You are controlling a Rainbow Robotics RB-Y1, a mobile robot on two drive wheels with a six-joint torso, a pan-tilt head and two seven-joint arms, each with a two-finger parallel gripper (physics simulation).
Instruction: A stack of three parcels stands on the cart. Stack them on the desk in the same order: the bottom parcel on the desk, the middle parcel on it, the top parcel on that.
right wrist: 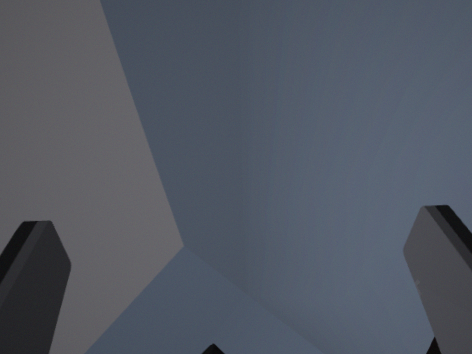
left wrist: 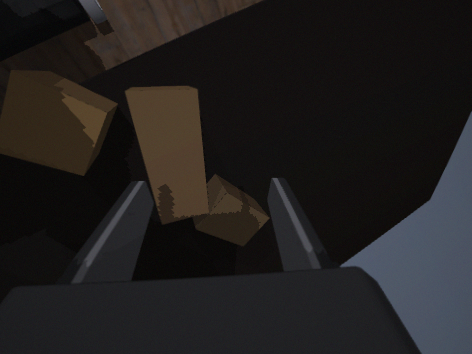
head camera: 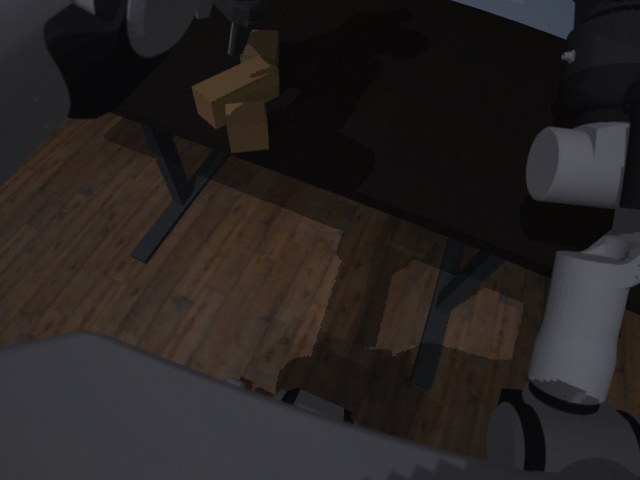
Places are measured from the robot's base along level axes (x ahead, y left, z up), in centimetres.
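Pixels of known places: left gripper, fingertip midpoint: [left wrist: 210,190] [head camera: 218,35]; right gripper, fingertip midpoint: [right wrist: 239,236].
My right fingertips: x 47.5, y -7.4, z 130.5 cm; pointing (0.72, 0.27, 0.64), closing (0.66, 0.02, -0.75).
Observation:
Ahead of a thing's pixels: the offset from my right fingertips to its top centre. "spot": to the spot under its first point. Level surfaces: height alone.
Three tan parcels are on the dark desk {dz -35.4 cm} [head camera: 439,129] [left wrist: 325,100]. One parcel {dx -13.4, dy +33.1, dz -30.4 cm} [head camera: 248,128] [left wrist: 45,120] is at the desk's near edge. A long parcel {dx -6.6, dy +38.7, dz -30.2 cm} [head camera: 232,87] [left wrist: 172,150] lies slantwise beside it. The third parcel {dx +4.8, dy +40.7, dz -30.4 cm} [head camera: 266,43] [left wrist: 232,217] is behind the long one; their outlines overlap, and I cannot tell whether they touch. My left gripper [head camera: 236,50] [left wrist: 210,190] is open and empty above the parcels. In the left wrist view, the long parcel's end and the third parcel show between its fingers. My right gripper [right wrist: 239,236] is open and empty, away from the parcels. The cart does not show.
The desk legs {spot: dx +20.0, dy +95.3, dz -101.8 cm} [head camera: 168,165] [head camera: 434,320] stand on the wooden floor {dz -130.4 cm} [head camera: 248,258]. The white and grey right arm [head camera: 578,315] reaches over the desk's right part. A large grey surface [head camera: 129,413] fills the bottom of the head view. Dark shadows cover much of the desk.

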